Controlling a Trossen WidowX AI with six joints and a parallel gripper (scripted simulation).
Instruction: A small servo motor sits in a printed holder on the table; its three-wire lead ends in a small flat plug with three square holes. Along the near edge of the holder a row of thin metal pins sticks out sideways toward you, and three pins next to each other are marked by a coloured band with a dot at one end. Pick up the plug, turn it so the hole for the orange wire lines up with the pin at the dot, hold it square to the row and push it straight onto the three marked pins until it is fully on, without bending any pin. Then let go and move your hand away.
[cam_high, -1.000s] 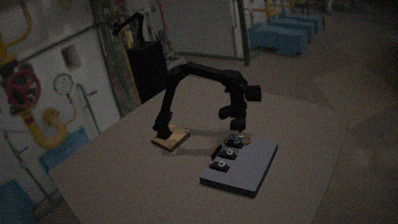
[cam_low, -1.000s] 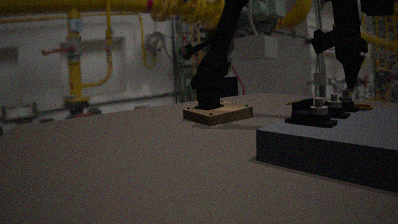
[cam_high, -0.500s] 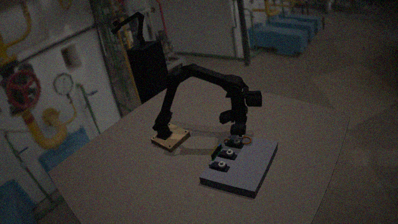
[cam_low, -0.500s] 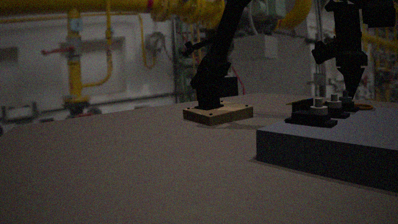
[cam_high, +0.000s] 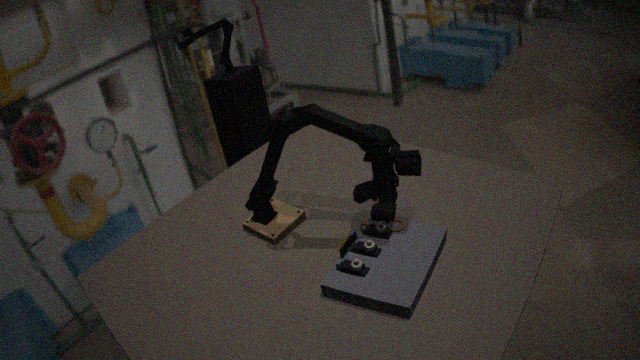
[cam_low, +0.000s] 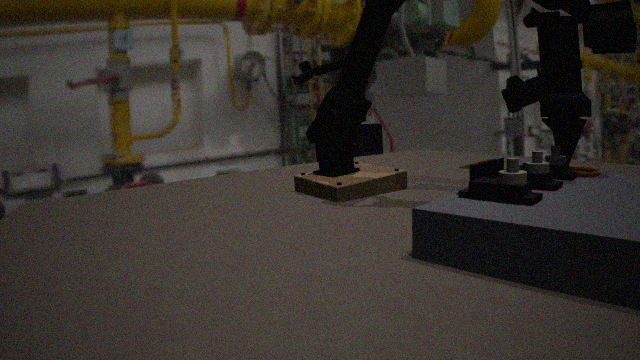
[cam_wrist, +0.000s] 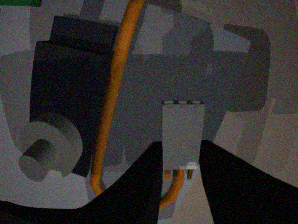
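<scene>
Now: the blue band 11 cm to the right of my gripper tip, 5 cm behind it and 2 cm above it. Also, from my gripper tip: holder block (13 cm to the right, 11 cm ahead, 3 cm below).
</scene>
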